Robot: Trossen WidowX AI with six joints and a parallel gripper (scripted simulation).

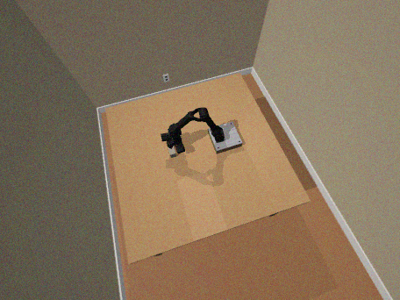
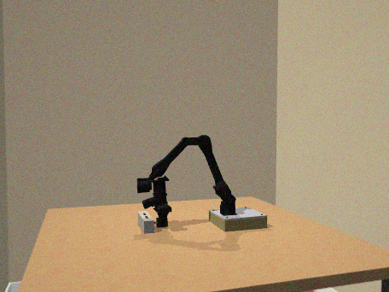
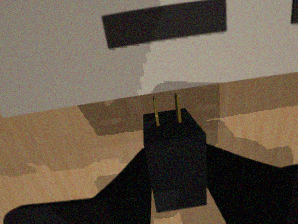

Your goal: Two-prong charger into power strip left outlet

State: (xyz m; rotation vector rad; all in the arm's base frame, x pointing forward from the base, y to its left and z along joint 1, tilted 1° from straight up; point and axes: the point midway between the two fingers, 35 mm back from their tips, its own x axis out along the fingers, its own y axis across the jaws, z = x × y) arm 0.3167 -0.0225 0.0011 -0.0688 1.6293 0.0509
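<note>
Right now the black two-prong charger is 20 mm ahead of my gripper tip and 10 mm above it.
</note>
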